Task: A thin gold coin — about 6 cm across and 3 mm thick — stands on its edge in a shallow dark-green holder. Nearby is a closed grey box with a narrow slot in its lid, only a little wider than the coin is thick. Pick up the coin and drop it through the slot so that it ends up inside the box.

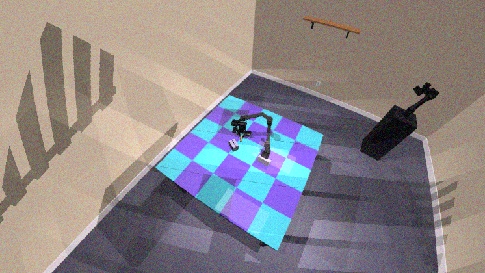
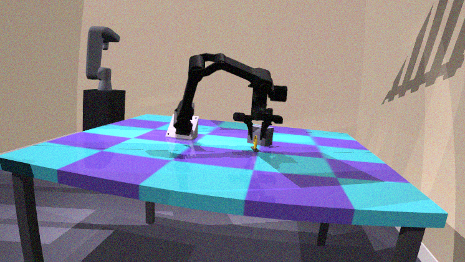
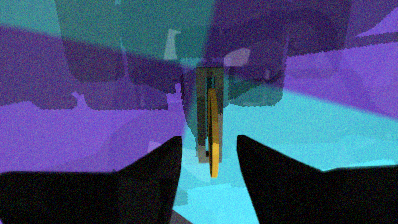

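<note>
The gold coin is 1 cm below my gripper tip.
</note>
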